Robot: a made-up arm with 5 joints. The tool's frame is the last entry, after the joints.
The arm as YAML. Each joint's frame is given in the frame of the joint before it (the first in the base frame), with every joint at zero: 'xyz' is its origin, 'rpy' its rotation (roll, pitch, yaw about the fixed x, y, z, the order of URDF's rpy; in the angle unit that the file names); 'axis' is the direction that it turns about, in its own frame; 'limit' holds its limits. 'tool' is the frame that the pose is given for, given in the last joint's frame.
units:
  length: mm
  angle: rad
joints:
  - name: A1
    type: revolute
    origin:
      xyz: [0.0, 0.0, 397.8]
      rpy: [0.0, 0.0, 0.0]
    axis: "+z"
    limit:
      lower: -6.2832
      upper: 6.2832
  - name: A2
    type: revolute
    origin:
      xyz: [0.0, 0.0, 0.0]
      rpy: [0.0, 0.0, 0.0]
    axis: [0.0, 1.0, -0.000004]
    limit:
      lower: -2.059
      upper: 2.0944
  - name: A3
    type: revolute
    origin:
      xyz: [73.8, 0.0, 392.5]
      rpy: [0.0, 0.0, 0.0]
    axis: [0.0, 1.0, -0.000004]
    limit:
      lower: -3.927
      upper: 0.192
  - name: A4
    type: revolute
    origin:
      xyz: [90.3, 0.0, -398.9]
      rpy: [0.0, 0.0, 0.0]
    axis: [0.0, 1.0, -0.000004]
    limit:
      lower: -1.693
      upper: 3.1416
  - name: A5
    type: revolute
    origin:
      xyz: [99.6, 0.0, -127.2]
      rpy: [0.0, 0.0, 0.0]
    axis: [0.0, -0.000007, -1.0]
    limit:
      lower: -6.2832
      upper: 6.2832
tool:
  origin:
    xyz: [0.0, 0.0, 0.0]
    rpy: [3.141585, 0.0, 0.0]
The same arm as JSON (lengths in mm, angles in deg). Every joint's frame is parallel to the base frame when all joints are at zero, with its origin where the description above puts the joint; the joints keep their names.
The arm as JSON. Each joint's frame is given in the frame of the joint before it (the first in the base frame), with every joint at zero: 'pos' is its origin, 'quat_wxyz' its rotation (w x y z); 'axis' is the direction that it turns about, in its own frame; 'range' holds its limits. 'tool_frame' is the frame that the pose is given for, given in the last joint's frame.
{
  "length_unit": "mm",
  "angle_unit": "deg",
  "joints": [
    {
      "joint": "A1",
      "pos": [
        0.0,
        0.0,
        397.8
      ],
      "quat_wxyz": [
        1.0,
        0.0,
        0.0,
        0.0
      ],
      "axis": "+z",
      "range": [
        -360.0,
        360.0
      ]
    },
    {
      "joint": "A2",
      "pos": [
        0.0,
        0.0,
        0.0
      ],
      "quat_wxyz": [
        1.0,
        0.0,
        0.0,
        0.0
      ],
      "axis": "+y",
      "range": [
        -117.97,
        120.0
      ]
    },
    {
      "joint": "A3",
      "pos": [
        73.8,
        0.0,
        392.5
      ],
      "quat_wxyz": [
        1.0,
        0.0,
        0.0,
        0.0
      ],
      "axis": "+y",
      "range": [
        -225.0,
        11.0
      ]
    },
    {
      "joint": "A4",
      "pos": [
        90.3,
        0.0,
        -398.9
      ],
      "quat_wxyz": [
        1.0,
        0.0,
        0.0,
        0.0
      ],
      "axis": "+y",
      "range": [
        -97.0,
        180.0
      ]
    },
    {
      "joint": "A5",
      "pos": [
        99.6,
        0.0,
        -127.2
      ],
      "quat_wxyz": [
        1.0,
        0.0,
        0.0,
        0.0
      ],
      "axis": "-z",
      "range": [
        -360.0,
        360.0
      ]
    }
  ],
  "tool_frame": {
    "pos": [
      0.0,
      0.0,
      0.0
    ],
    "quat_wxyz": [
      0.000004,
      1.000003,
      0.0,
      0.0
    ]
  }
}

